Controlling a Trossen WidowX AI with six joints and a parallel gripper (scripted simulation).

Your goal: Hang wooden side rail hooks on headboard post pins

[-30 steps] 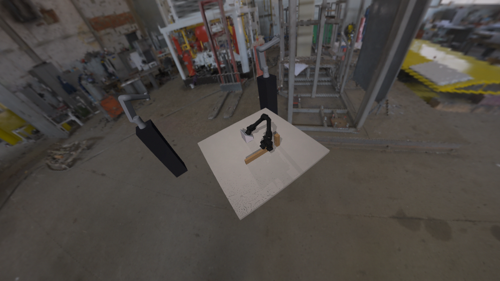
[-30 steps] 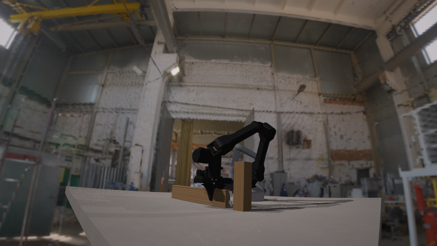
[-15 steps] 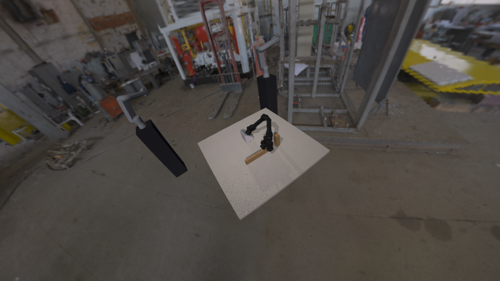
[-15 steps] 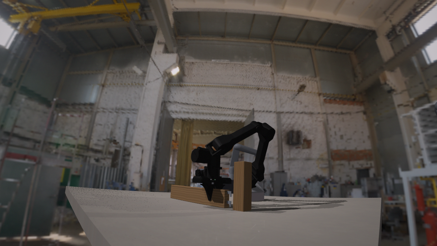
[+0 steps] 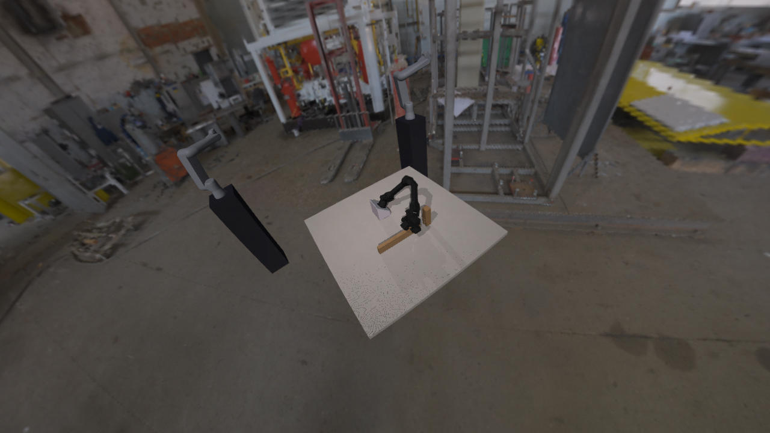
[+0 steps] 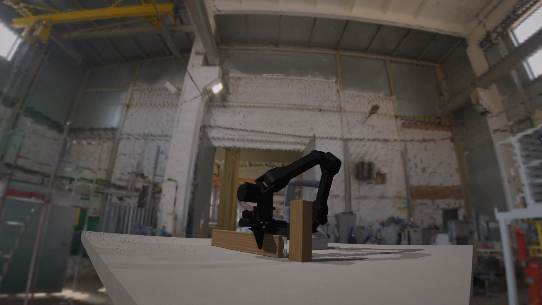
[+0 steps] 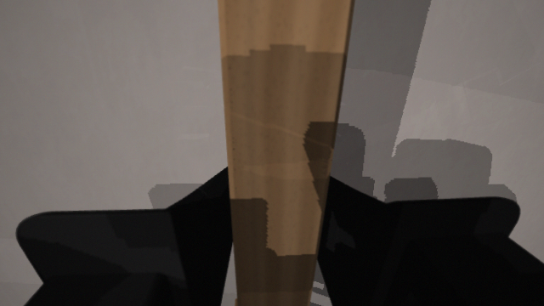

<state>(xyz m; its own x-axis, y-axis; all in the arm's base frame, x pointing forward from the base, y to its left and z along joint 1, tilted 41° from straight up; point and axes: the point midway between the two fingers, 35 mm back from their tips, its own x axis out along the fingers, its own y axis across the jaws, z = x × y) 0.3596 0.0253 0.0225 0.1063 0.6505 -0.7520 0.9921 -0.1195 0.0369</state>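
My gripper tip is 10 mm short of the headboard post, 160 mm to the right of it and 60 mm below it.
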